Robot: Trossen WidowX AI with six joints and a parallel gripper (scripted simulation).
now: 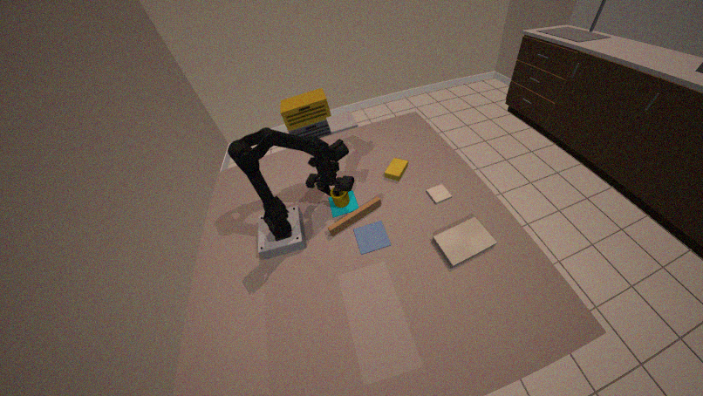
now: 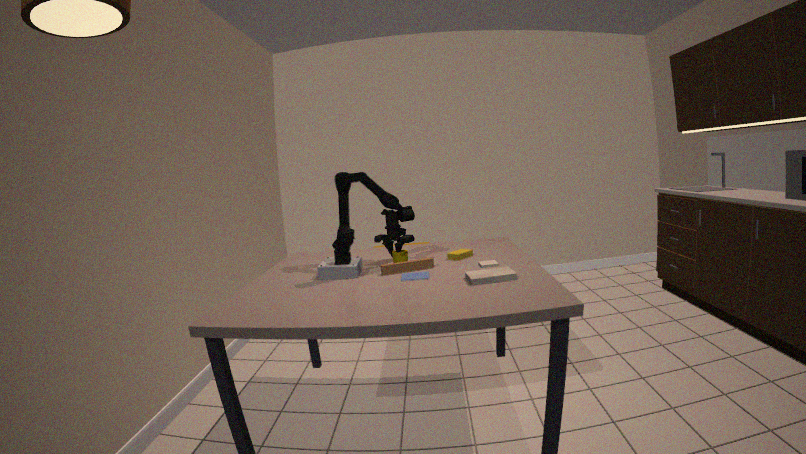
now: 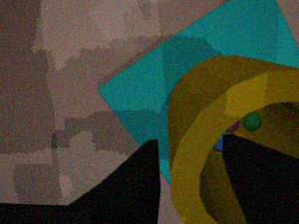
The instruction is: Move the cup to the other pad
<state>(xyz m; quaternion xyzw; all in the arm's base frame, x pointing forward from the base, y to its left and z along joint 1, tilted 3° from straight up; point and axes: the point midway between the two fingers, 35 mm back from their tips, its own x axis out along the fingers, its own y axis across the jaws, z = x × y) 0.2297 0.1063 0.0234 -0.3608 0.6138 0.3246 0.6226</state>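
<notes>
Now: the yellow cup 20 mm ahead of my gripper tip, 10 mm to the right of it and 10 mm below it. Round my gripper tip: yellow block 300 mm ahead, 60 mm to the left, 30 mm below; then wooden bar 50 mm ahead, 120 mm to the right, 30 mm below; then blue pad 80 mm ahead, 220 mm to the right, 50 mm below.
</notes>
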